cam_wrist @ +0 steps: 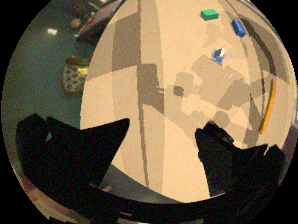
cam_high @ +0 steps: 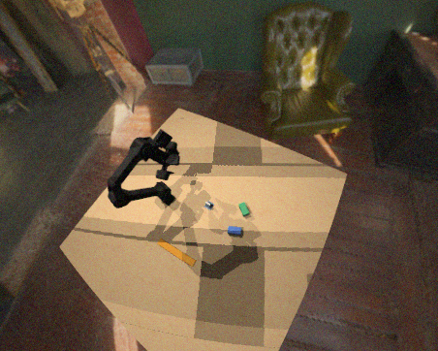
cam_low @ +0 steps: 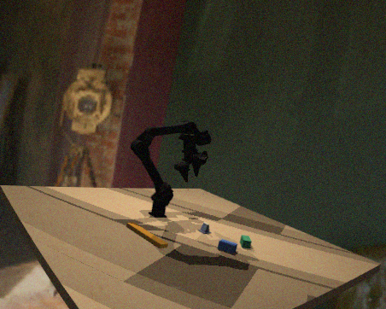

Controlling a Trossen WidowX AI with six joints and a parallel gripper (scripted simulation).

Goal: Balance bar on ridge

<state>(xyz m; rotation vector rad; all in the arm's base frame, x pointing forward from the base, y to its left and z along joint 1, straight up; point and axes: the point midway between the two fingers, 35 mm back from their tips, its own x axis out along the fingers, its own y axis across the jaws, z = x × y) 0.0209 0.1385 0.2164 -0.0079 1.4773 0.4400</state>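
My gripper tip is 36 cm to the left of the orange bar, 20 cm short of it and 18 cm above it. From my gripper tip the other things lie so: green block 39 cm ahead, 17 cm below, 1 cm to the left; blue block 40 cm ahead, 17 cm below, 11 cm to the right.
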